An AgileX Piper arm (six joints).
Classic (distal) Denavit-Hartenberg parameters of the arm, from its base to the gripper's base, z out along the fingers. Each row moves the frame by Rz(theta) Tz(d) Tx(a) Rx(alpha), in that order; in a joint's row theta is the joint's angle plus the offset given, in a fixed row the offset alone. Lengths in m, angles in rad.
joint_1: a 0, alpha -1.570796, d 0.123, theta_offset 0
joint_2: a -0.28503, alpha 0, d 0, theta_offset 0.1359
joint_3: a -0.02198, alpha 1.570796, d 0, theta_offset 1.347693
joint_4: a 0, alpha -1.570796, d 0.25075, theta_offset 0
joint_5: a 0, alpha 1.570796, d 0, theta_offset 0
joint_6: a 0, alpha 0, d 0.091, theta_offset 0
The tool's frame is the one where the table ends.
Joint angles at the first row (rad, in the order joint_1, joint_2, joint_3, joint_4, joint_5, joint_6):
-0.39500 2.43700 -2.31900 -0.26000 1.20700 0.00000
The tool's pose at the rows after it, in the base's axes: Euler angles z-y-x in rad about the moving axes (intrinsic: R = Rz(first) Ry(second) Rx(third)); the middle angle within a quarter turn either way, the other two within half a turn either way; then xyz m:
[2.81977, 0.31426, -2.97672, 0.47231, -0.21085, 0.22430]
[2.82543, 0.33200, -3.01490, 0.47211, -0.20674, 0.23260]
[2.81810, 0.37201, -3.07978, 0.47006, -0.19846, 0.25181]
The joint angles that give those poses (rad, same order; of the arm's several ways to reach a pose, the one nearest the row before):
-0.39500 2.42596 -2.37291 -0.14800 1.28295 -0.02799
-0.39501 2.40901 -2.37300 -0.10500 1.28299 -0.04501
-0.39300 2.36804 -2.36807 -0.03800 1.28303 -0.05400

